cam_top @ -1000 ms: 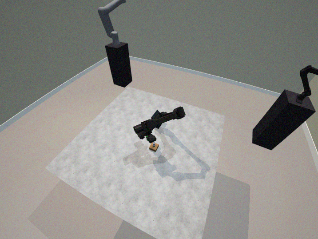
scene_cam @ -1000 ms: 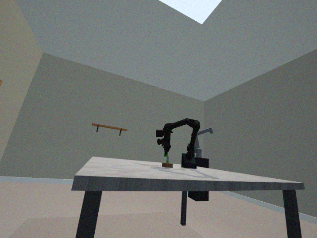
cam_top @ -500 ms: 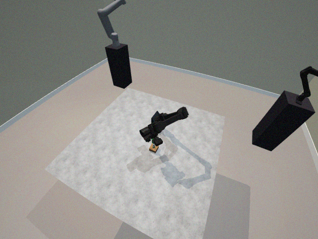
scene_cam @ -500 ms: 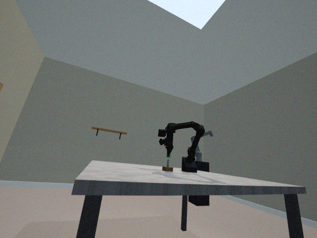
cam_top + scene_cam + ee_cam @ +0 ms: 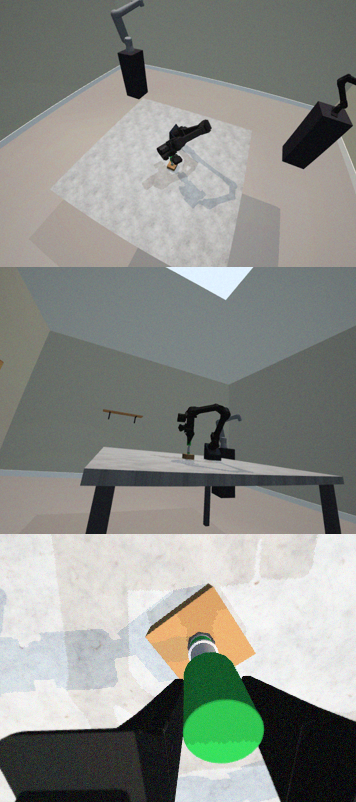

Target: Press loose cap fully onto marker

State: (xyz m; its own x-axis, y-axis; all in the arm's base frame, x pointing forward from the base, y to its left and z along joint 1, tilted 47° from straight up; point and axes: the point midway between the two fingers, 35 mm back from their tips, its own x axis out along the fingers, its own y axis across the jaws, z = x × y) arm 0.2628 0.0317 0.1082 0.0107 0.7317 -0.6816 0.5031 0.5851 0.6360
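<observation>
Now: gripper tip 60 mm above the green marker band. Also, from my gripper tip: green cap (10 mm above); tan holder block (90 mm below).
</observation>
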